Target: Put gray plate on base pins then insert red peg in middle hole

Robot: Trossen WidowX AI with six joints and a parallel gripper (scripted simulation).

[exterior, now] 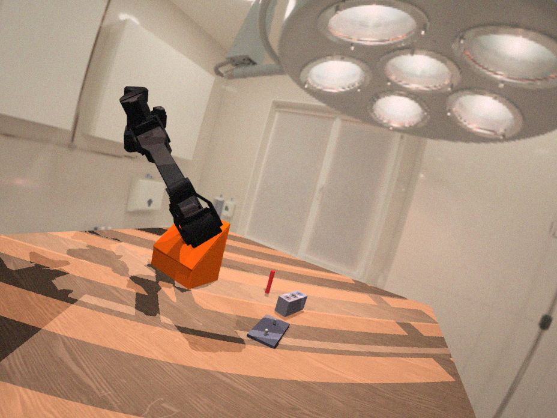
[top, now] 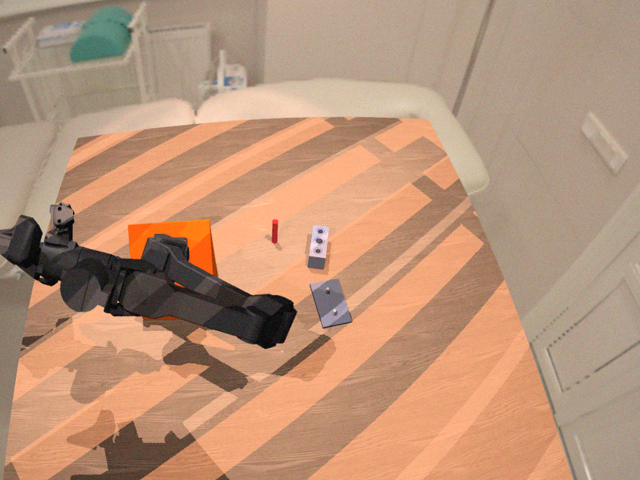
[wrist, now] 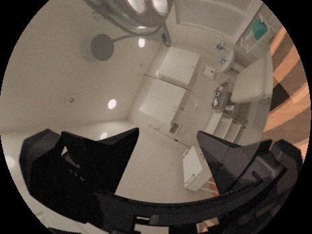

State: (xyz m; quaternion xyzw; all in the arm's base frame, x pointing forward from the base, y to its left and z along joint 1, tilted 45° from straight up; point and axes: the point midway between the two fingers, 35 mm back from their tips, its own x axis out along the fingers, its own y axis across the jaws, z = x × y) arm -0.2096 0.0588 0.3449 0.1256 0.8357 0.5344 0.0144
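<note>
Now: gripper tip 560 mm short of the gray plate, 420 mm above it and 300 mm to the right of it. Also, from my gripper tip: base: 580 mm ahead, 450 mm below, 160 mm to the left; then red peg: 460 mm ahead, 420 mm below, 340 mm to the left.
</note>
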